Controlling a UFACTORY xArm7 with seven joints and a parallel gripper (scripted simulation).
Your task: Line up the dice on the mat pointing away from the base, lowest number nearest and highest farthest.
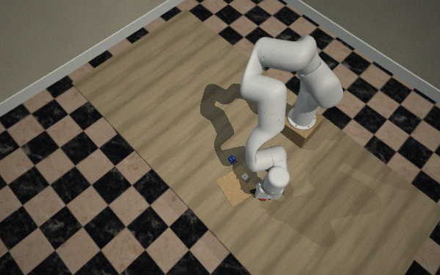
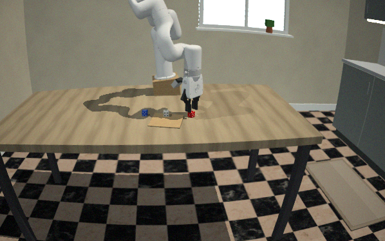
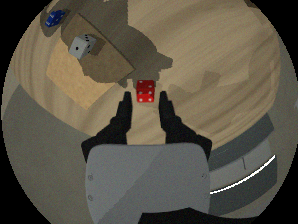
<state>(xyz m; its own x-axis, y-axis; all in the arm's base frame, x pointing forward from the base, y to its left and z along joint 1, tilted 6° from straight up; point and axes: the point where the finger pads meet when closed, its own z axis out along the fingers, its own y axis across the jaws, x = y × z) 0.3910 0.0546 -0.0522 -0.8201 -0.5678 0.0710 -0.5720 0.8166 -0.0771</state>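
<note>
The red die lies 4 cm below my hand. The rest, counted from my hand: blue die 6 cm behind, 21 cm to the right, 4 cm below; then white die 2 cm behind, 11 cm to the right, 3 cm below; then tan mat 2 cm ahead, 12 cm to the right, 5 cm below.
</note>
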